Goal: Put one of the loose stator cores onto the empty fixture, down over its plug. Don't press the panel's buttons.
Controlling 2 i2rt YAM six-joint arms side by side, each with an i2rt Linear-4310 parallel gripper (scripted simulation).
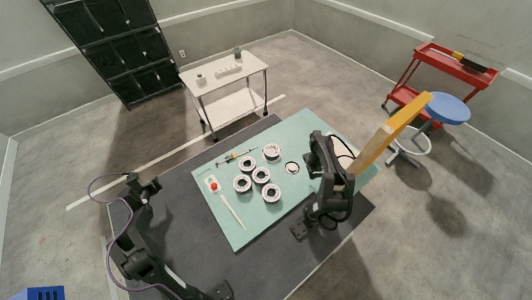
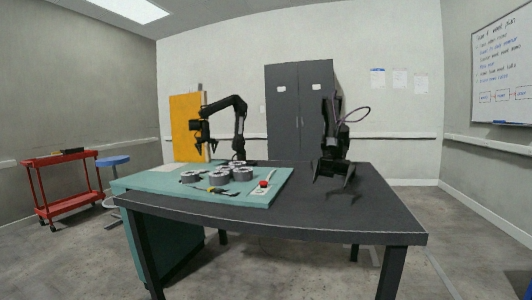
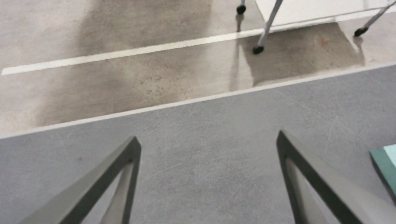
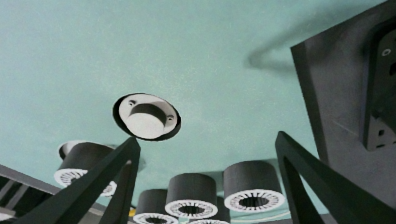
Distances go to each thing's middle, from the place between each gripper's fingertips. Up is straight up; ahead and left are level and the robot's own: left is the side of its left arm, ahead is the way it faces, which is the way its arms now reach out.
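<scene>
My right hand: 10 cm short of the plug (image 4: 148, 116), 10 cm above it, 2 cm to the right of it.
The plug: 350 mm behind my left hand (image 2: 328, 185), 100 mm below it, 700 mm to the right of it.
</scene>
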